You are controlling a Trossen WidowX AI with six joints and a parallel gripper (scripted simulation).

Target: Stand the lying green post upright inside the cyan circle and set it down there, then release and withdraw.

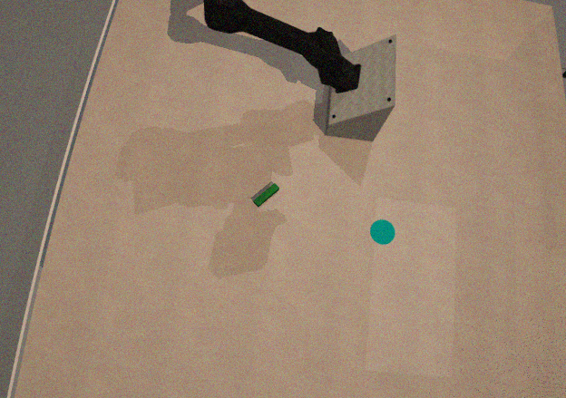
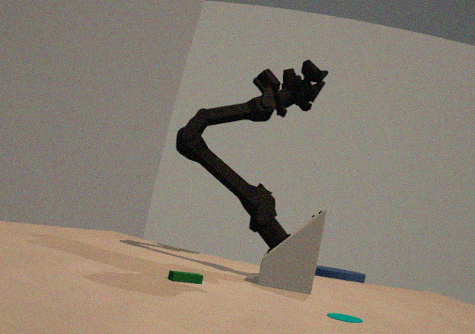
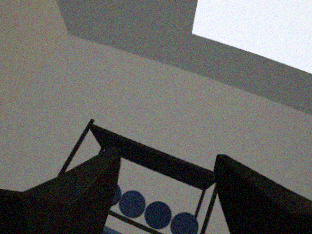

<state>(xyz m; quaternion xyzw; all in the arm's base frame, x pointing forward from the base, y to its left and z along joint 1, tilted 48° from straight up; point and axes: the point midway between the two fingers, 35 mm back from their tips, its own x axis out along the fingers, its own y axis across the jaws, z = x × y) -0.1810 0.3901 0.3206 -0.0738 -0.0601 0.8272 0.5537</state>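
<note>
Now: gripper tip 630 mm above the green post, 440 mm short of it and 190 mm to the left of it. The rest, counted from my gripper tip: cyan circle (640 mm below, 480 mm ahead, 100 mm to the left).
</note>
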